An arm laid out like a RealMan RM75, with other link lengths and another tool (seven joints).
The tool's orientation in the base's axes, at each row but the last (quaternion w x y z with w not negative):
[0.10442 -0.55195 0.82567 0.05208]
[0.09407 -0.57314 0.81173 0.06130]
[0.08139 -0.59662 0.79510 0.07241]
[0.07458 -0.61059 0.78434 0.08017]
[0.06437 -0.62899 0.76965 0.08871]
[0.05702 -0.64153 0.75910 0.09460]
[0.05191 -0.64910 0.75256 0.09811]
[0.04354 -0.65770 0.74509 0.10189]
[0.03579 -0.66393 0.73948 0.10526]
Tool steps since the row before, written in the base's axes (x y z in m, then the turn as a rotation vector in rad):
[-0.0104 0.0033 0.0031 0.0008 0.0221 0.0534]
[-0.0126 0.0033 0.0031 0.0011 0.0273 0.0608]
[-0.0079 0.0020 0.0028 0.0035 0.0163 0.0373]
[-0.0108 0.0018 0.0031 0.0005 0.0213 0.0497]
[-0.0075 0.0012 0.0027 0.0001 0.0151 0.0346]
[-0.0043 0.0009 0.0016 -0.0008 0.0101 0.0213]
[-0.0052 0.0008 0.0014 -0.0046 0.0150 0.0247]
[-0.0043 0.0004 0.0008 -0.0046 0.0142 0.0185]
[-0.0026 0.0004 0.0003 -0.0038 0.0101 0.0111]
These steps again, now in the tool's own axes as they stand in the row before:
[0.0002 0.0108 -0.0035 -0.0325 0.0062 -0.0474]
[0.0004 0.0130 -0.0034 -0.0390 0.0076 -0.0535]
[-0.0003 0.0082 -0.0026 -0.0243 0.0018 -0.0328]
[0.0003 0.0110 -0.0028 -0.0309 0.0064 -0.0439]
[-0.0002 0.0077 -0.0023 -0.0218 0.0047 -0.0305]
[-0.0005 0.0045 -0.0012 -0.0140 0.0039 -0.0186]
[-0.0003 0.0054 -0.0009 -0.0189 0.0086 -0.0206]
[0.0000 0.0044 -0.0004 -0.0169 0.0079 -0.0148]
[-0.0001 0.0026 0.0000 -0.0115 0.0059 -0.0084]

